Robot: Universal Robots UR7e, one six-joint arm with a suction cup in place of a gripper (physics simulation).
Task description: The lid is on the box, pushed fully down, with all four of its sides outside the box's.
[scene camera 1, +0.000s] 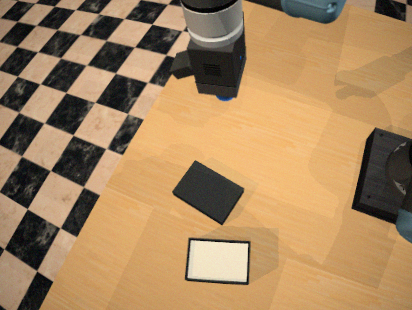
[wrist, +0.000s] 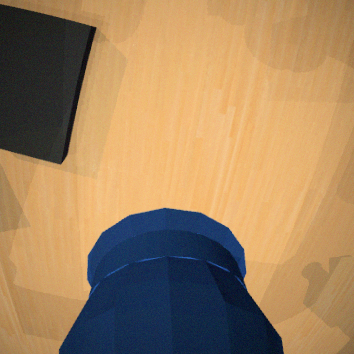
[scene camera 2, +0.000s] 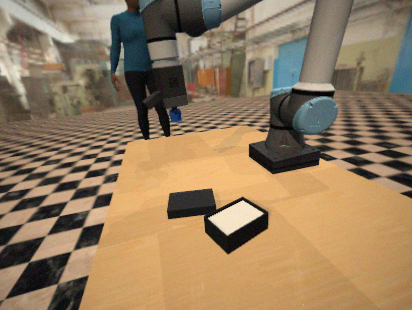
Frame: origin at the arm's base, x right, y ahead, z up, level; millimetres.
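Where they show: hand, tool point: [wrist: 166, 278] [scene camera 2: 176, 120]; arm's base, link origin: [scene camera 2: 284, 145].
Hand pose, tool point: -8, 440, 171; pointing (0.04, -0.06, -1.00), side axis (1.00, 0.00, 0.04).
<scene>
Things, the pixels of their top centre, and the offset from my tool point, as dx, dy, dz. Level surfaces: height alone.
- black lid, top centre: [wrist: 24, 86] [scene camera 1: 207, 190] [scene camera 2: 191, 198] -112, +17, -206
- box, top centre: [scene camera 1: 218, 260] [scene camera 2: 235, 213] -258, -42, -185
- wooden table, surface height: dz -233
The black lid [scene camera 1: 208, 192] [scene camera 2: 191, 203] [wrist: 37, 85] lies flat on the table, top side up, apart from the box; part of it shows at the upper left in the wrist view. The box [scene camera 1: 187, 261] [scene camera 2: 242, 236] stands upright beside the lid, black-walled, with a cream-white face inside its rim. The two are turned at different angles. My gripper, a blue suction cup [scene camera 1: 224, 98] [scene camera 2: 175, 116] [wrist: 167, 235], hangs above the table, off to the side of the lid. It is open, with nothing on it.
The wooden table [scene camera 1: 280, 135] [scene camera 2: 165, 170] carries the arm's black base plate [scene camera 1: 367, 172] [scene camera 2: 282, 161] on the far side from the lid. A person [scene camera 2: 135, 50] in a blue top stands behind the table. The checkered floor [scene camera 1: 75, 112] borders the table's edge.
</scene>
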